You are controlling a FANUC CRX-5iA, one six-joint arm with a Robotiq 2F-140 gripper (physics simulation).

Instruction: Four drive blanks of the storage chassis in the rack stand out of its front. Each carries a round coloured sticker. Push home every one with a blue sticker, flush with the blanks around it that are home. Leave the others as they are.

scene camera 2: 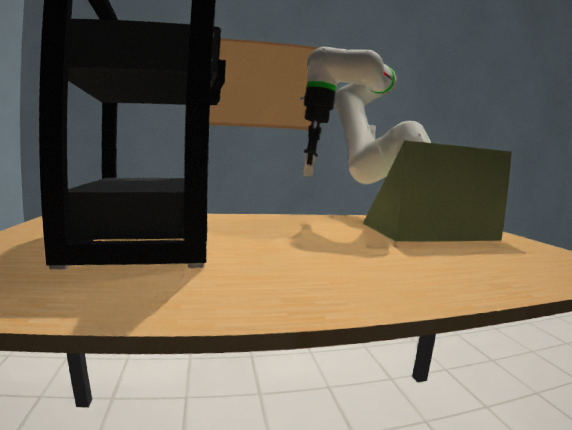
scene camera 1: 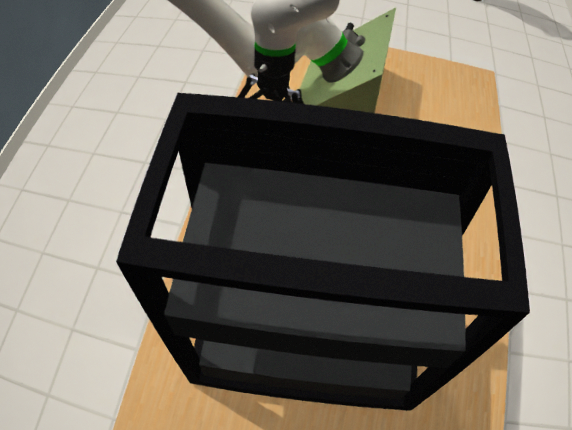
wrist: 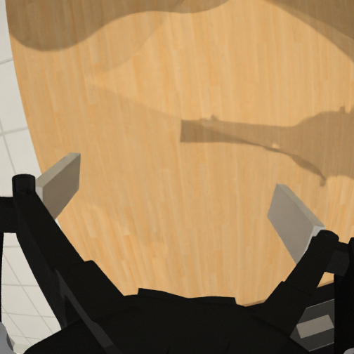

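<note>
The black rack [scene camera 1: 320, 280] [scene camera 2: 197, 150] stands on the table. The storage chassis, a dark grey box, [scene camera 1: 350, 237] [scene camera 2: 127, 45] sits in its upper part. In scene camera 2, dark parts [scene camera 2: 218, 82] stand out past the rack's front post on the robot's side; single blanks cannot be told apart. The front face and the coloured stickers do not show. My gripper [scene camera 2: 309, 169] [wrist: 177, 186] is open and empty, pointing down over the table, apart from the rack and lower than the chassis. In scene camera 1 its fingertips are hidden behind the rack's top.
A second dark box [scene camera 1: 305, 372] [scene camera 2: 127, 215] sits low in the rack. The green wedge-shaped base [scene camera 1: 345, 90] [scene camera 2: 450, 195] stands behind the gripper on the wooden table [scene camera 1: 450, 90] [scene camera 2: 280, 290] [wrist: 150, 250]. An orange-brown board [scene camera 2: 265, 85] is in the background. A partial grey piece [wrist: 320, 310] shows at the wrist view's lower right.
</note>
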